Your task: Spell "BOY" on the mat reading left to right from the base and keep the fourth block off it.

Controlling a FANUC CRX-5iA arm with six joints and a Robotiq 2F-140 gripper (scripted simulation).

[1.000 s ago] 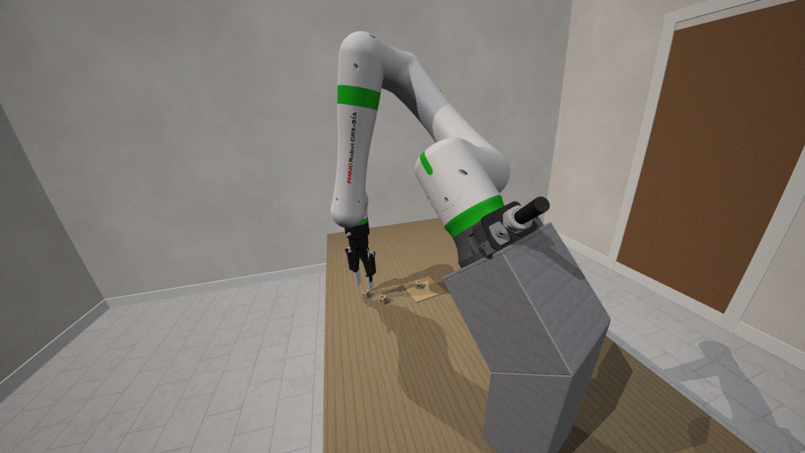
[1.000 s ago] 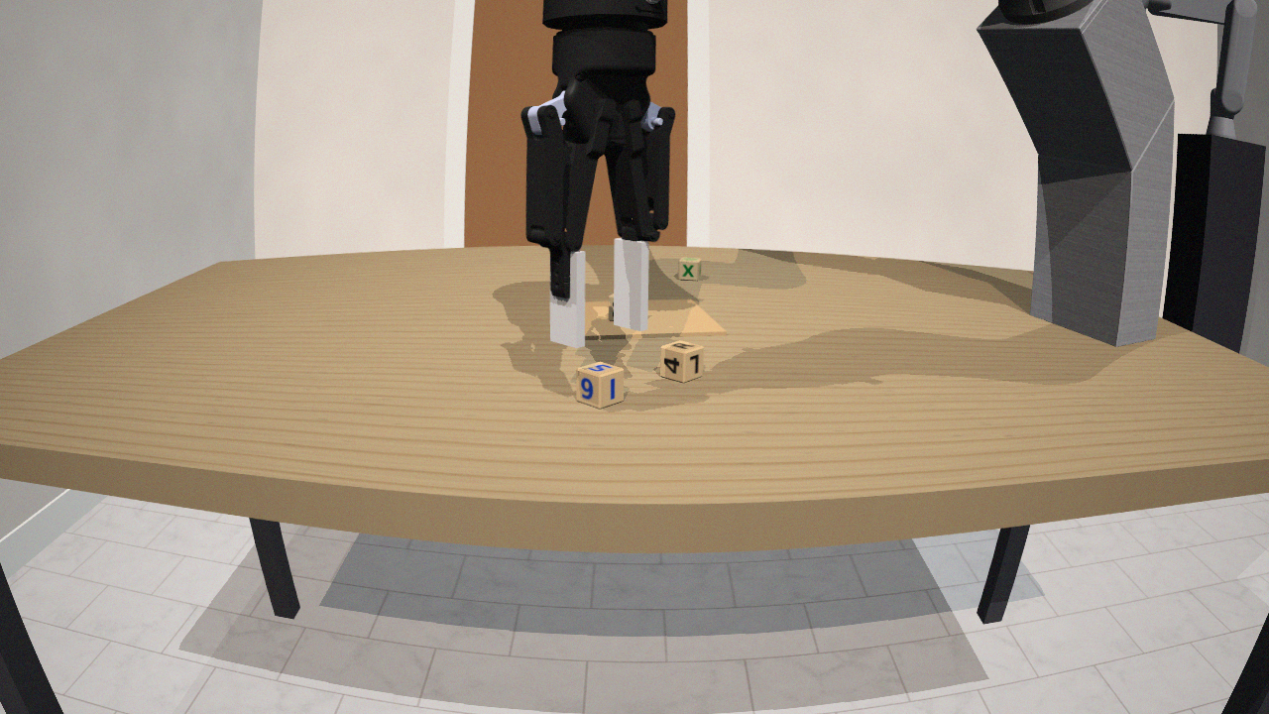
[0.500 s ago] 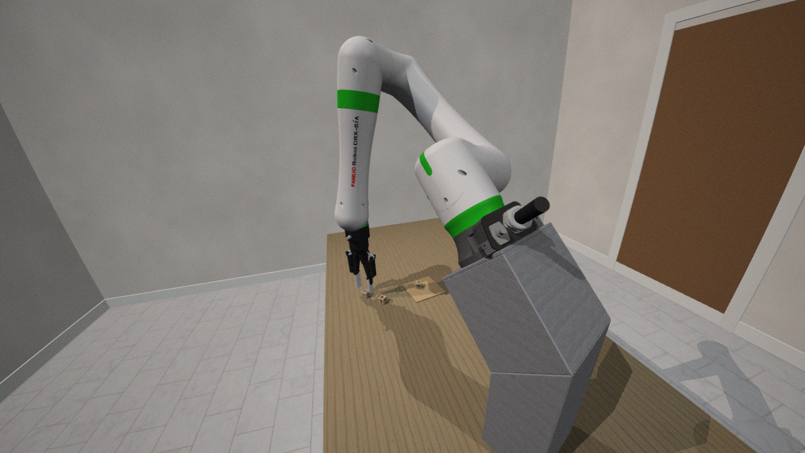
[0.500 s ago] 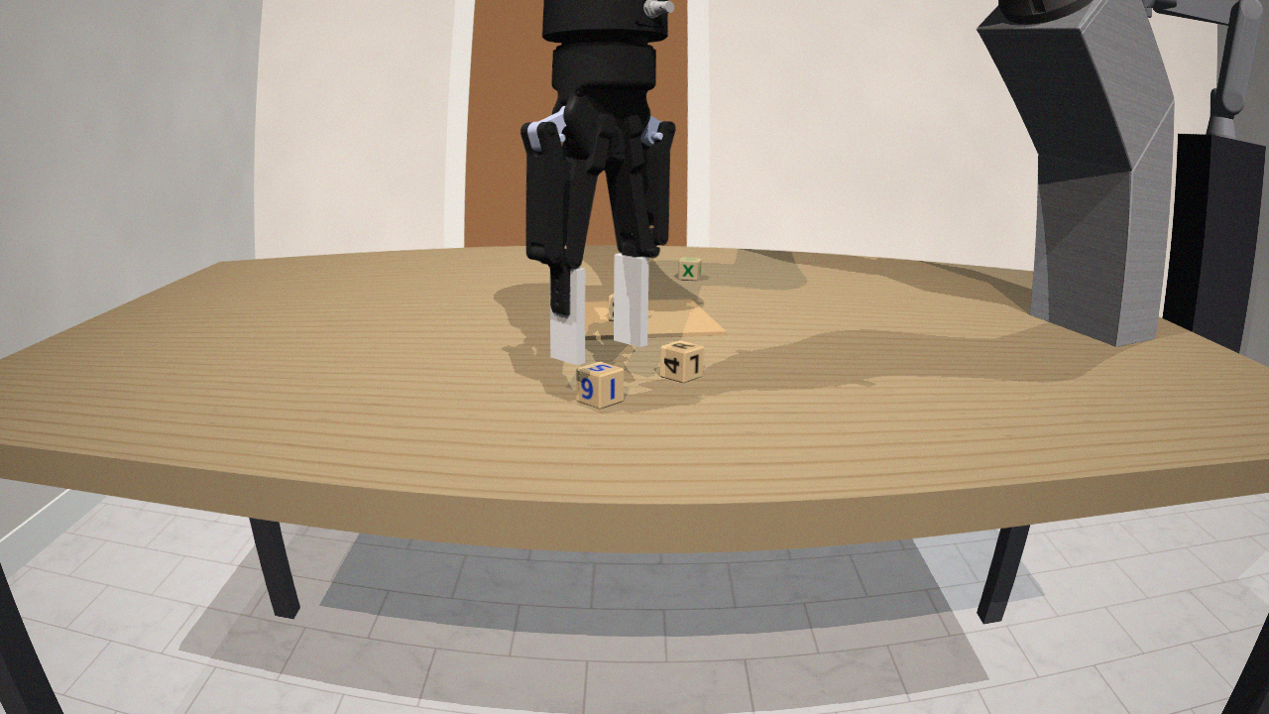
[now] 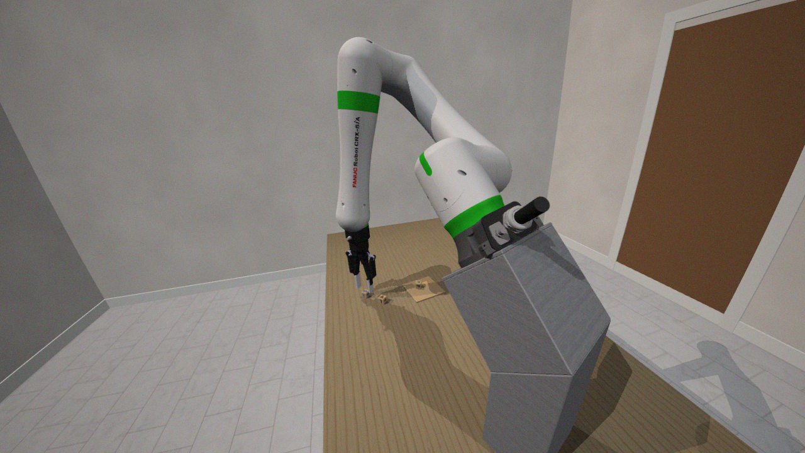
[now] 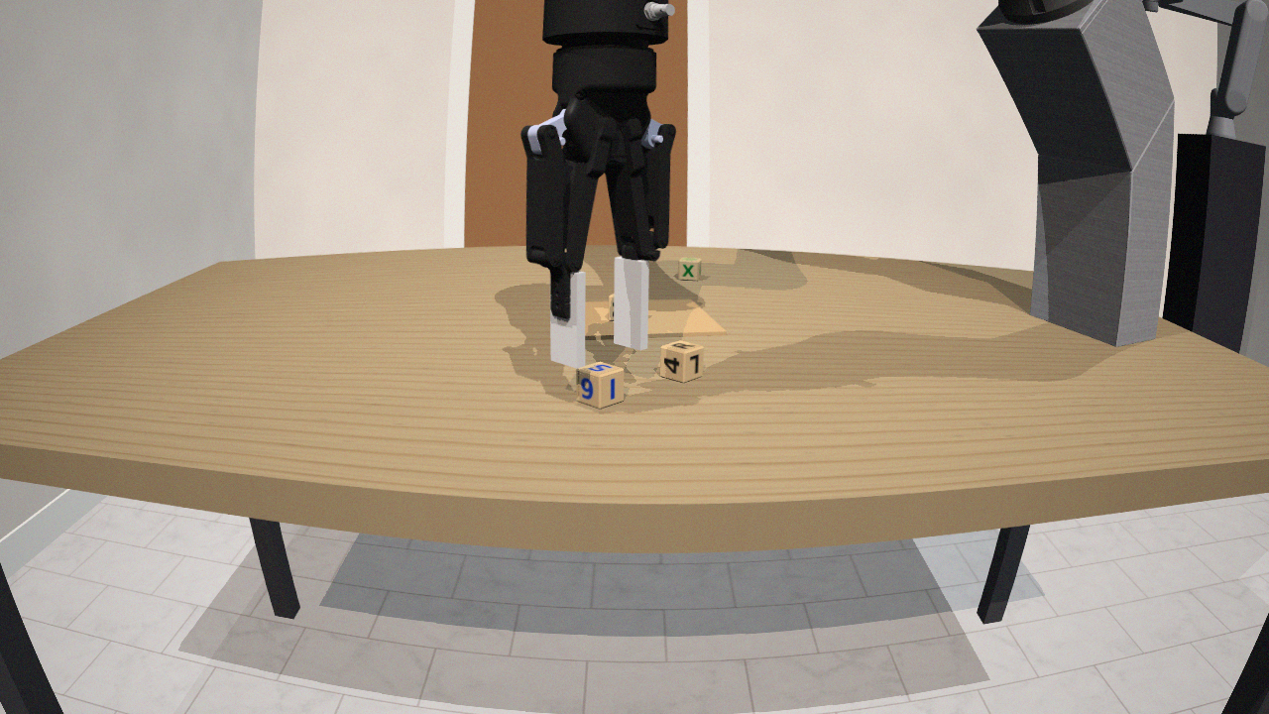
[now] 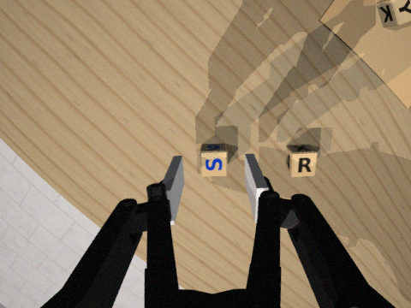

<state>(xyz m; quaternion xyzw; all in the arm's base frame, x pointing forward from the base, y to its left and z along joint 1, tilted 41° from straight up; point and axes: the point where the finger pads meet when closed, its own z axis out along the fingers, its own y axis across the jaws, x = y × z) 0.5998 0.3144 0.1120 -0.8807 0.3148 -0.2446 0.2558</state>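
My gripper is now 5 cm above the block. From my hand the other things lie so: tan mat 2 cm ahead, 25 cm to the right, 6 cm below.
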